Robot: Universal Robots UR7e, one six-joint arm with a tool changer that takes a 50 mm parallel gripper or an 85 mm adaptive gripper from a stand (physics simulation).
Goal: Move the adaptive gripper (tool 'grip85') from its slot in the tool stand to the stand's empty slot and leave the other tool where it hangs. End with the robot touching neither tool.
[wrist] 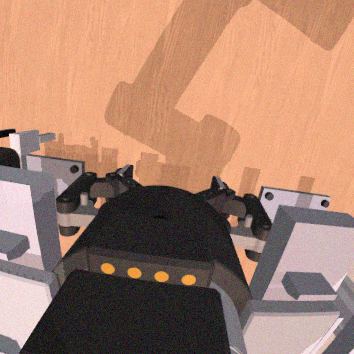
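Places are measured from the arm's base along level axes (x up, y ahead, z left), in millimetres.
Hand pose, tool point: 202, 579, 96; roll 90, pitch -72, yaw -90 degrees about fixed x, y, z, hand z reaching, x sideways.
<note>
After its pixels a point has its place, as x, y, z.
The adaptive gripper [172, 179] is on the wrist, in the lower middle of the wrist view. Its body is black with a row of orange dots. Its two linked fingers are spread wide, with no object between them, so it is open. The pale grey tool stand [314, 250] @[178, 530, 134] rises on both sides of the gripper's body, with upright blocks at left and right. Whether the body touches the stand is hidden. Part of the other tool [25, 146] @[52, 603, -50], with a pale grey finger and a black part, shows at the left edge beyond the left upright.
Pale plates with dark holes, one at the left [55, 169] @[-92, 695, -88] and one at the right [296, 198] @[-92, 554, 328], lie beyond the uprights, close outside the fingers. The wooden table top [65, 60] @[-104, 515, -132] carries shadows of the arm and stand.
</note>
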